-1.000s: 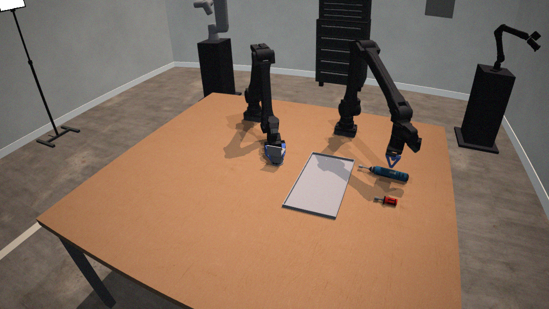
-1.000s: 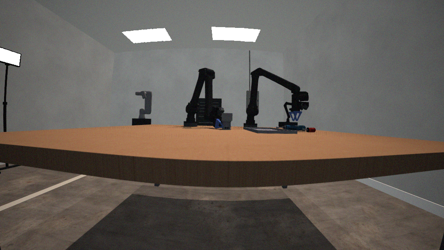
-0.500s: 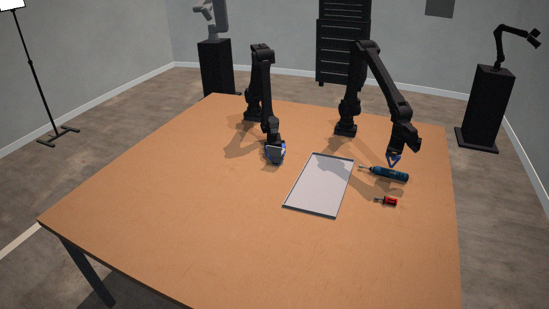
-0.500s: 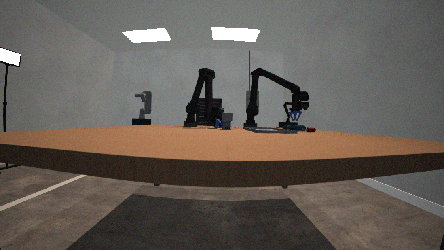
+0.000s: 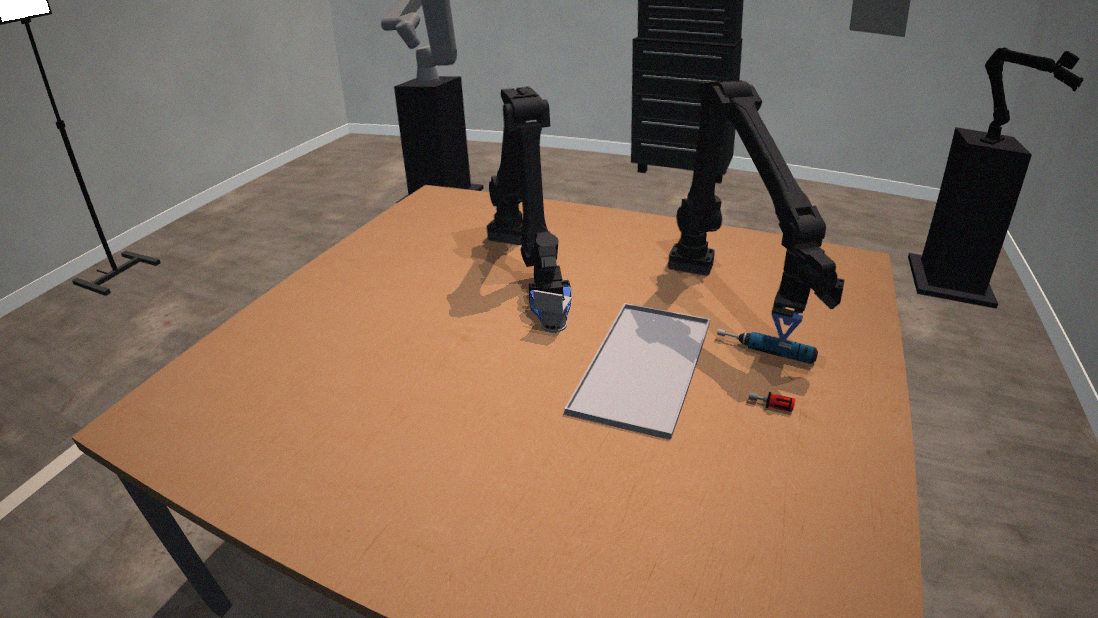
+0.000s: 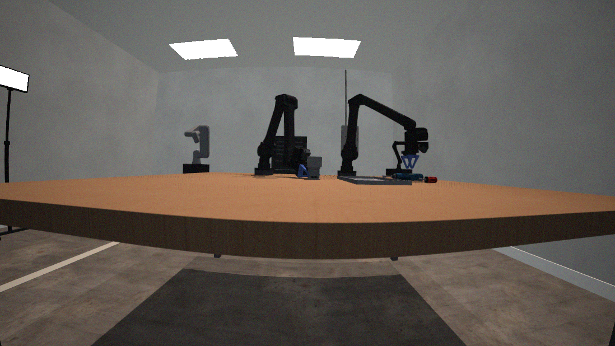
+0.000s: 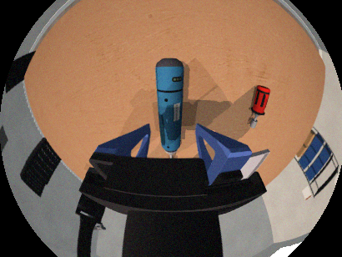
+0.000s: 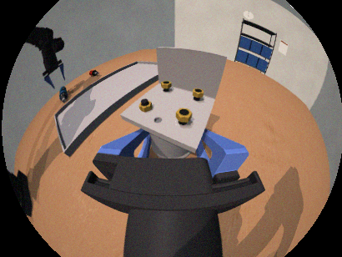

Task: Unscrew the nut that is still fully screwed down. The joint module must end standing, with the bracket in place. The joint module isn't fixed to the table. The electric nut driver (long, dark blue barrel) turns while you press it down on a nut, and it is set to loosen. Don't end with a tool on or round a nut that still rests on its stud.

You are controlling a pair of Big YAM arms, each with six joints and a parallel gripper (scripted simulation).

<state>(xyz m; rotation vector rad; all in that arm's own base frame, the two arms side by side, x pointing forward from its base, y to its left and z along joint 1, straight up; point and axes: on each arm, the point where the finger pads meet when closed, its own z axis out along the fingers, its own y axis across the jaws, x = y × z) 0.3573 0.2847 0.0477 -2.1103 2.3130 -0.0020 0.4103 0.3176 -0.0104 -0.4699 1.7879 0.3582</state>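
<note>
Now: the joint module 10 mm above my right hand. Also, from my right hand: flat grey tray 80 mm ahead, 250 mm to the left, 20 mm below; red-handled tool 130 mm ahead, 540 mm to the left, 10 mm below; grey bracket 50 mm above.
</note>
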